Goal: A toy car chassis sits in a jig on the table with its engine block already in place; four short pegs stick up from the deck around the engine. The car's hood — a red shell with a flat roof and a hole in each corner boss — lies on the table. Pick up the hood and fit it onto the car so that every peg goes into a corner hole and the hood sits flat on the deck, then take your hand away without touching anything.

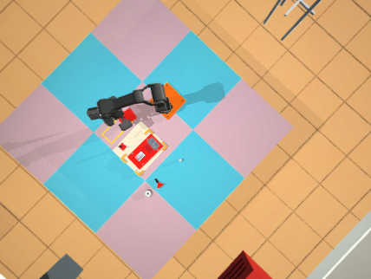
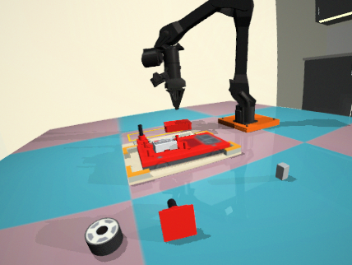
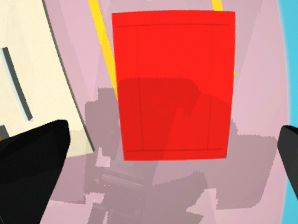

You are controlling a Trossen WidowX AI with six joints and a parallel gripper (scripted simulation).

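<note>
My gripper tip is now 60 mm above the red hood. The rest, counted from my gripper tip: grey engine block (220 mm to the left, 120 mm ahead, 50 mm below); black-and-white wheel (400 mm to the left, 260 mm ahead, 70 mm below).
</note>
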